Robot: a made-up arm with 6 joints.
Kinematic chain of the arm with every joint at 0, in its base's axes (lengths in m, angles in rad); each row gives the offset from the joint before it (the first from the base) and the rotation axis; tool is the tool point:
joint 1: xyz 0 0 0.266 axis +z
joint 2: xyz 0 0 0 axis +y
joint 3: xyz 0 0 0.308 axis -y
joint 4: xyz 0 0 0 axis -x
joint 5: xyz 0.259 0 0 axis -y
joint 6: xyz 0 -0.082 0 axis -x
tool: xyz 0 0 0
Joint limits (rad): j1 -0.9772..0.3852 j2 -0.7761..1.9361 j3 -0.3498..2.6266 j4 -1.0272..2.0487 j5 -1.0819..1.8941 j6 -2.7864..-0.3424
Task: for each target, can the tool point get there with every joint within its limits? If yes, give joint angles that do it. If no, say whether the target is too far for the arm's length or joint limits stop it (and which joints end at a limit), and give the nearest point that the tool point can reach.
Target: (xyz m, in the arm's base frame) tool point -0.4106 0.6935 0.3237
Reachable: no: too far | nearest point -0.2493 0.4071 0.4139 | short by 0.341 m
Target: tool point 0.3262 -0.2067 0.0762
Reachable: yes | joints -0.3943 1.3689 -0.0865 0.6452 0.2406 -0.7135
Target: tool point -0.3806 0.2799 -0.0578
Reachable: no: joint limits stop it (at a limit: joint 2, joint 3) | nearest point -0.3583 0.2635 0.3397 | short by 0.398 m
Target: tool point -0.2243 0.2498 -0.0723
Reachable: no: joint limits stop it (at a limit: joint 1, joint 2, joint 3, joint 4) | nearest point 0.1460 0.0999 -0.0873 | short by 0.400 m
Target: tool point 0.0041 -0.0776 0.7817
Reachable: yes | joints -0.3279 -0.3441 0.5455 0.4961 1.2358 -1.3485
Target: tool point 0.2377 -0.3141 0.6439
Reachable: yes | joints -0.7382 1.0912 2.0642 0.4887 1.6097 -1.9579
